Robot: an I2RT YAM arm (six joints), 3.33 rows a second.
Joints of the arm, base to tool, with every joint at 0 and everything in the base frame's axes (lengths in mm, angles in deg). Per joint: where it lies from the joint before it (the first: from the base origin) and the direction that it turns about. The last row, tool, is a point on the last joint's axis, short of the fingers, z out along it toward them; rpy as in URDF.
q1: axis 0 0 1 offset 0 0 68
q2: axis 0 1 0 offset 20 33.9 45.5
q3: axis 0 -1 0 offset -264 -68.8 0
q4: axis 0 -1 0 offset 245 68.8 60
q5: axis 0 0 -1 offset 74 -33.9 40.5
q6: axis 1 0 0 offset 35.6 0 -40.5
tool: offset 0 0 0 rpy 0 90 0
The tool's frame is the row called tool.
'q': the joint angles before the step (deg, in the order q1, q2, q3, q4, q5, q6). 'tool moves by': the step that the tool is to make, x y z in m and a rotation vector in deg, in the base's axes. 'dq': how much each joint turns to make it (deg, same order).
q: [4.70, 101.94, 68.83, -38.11, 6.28, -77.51]
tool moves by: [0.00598, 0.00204, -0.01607, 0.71, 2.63, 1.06]
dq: [0.13, 3.31, 0.64, 0.17, -1.16, -0.61]
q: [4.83, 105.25, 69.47, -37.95, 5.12, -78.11]
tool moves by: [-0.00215, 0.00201, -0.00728, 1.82, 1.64, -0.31]
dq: [0.18, 0.71, -0.65, -0.19, -1.75, 1.00]
